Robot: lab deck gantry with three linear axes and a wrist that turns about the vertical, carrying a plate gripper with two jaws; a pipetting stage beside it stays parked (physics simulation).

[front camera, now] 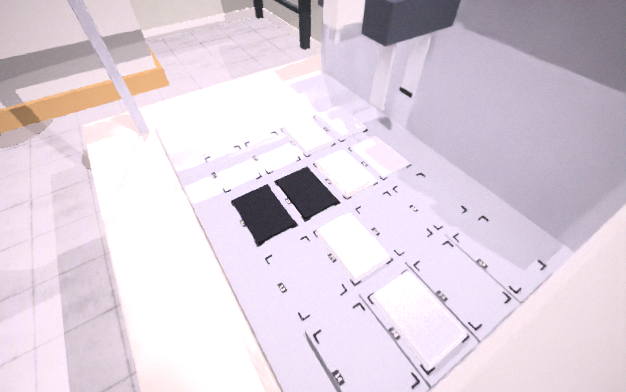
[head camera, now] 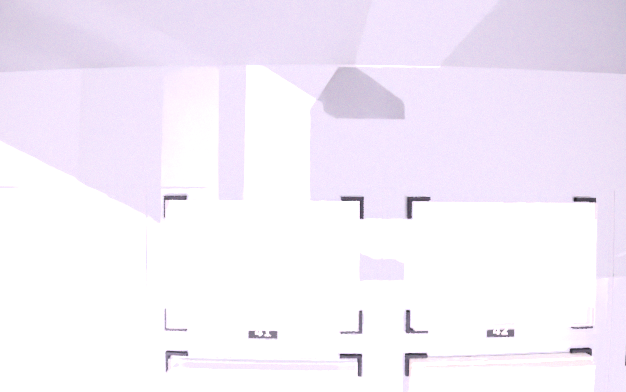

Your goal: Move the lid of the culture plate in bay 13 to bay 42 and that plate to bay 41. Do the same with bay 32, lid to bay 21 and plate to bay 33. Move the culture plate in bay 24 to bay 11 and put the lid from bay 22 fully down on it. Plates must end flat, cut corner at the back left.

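Frame: origin at the robot's base, x back, y right, z up, level; millimetres.
Where they show: gripper, between the fingertips: (front camera: 392, 99); robot's base, origin of its link: (front camera: 206, 159).
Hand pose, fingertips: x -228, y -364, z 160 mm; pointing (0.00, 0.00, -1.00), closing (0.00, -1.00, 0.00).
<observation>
Things, the pixels of their top centre, and the offset from my fingertips. "spot": a spot on its surface instead.
- white plate, centre of its top: (head camera: 259, 268) (front camera: 340, 119) dz -146, dx +164, dy +0 mm
- pale lid, centre of its top: (head camera: 509, 266) (front camera: 379, 154) dz -152, dx +0, dy +0 mm
- white lidded-looking plate, centre of its top: (front camera: 345, 169) dz -146, dx +0, dy +107 mm
- plate with a fine well pattern, centre of its top: (front camera: 418, 313) dz -132, dx -328, dy +214 mm
- black rectangular piece, centre of its top: (front camera: 306, 190) dz -152, dx +0, dy +214 mm
- black piece, centre of its top: (front camera: 262, 211) dz -152, dx +0, dy +321 mm
- bay 31, a spot on its surface: (front camera: 307, 134) spot: dz -146, dx +158, dy +111 mm
- bay 23, a spot on its surface: (front camera: 354, 246) spot: dz -146, dx -173, dy +217 mm
My gripper (front camera: 393, 100) is raised over the back row, jaws apart, nothing between them. A white plate (front camera: 344, 122) (head camera: 262, 265) lies in bay 41. A pale lid (front camera: 381, 156) (head camera: 500, 270) lies flat inside the corner marks of bay 42. A white lidded-looking plate (front camera: 345, 172) is in bay 32; its rear edge shows low in the head view. A plate with a fine well pattern (front camera: 417, 317) lies in bay 24. A black rectangular piece (front camera: 307, 193) lies in bay 22. Bays 13, 11, 21 and 33 hold no plate. Cut corners are washed out by glare.
Another black piece (front camera: 264, 214) lies in bay 12. White pieces lie in bay 31 (front camera: 307, 134) and in bay 23 (front camera: 354, 246). The dark gantry housing (front camera: 410, 20) hangs at the upper right. A pale post (front camera: 110, 65) stands at the left deck edge.
</observation>
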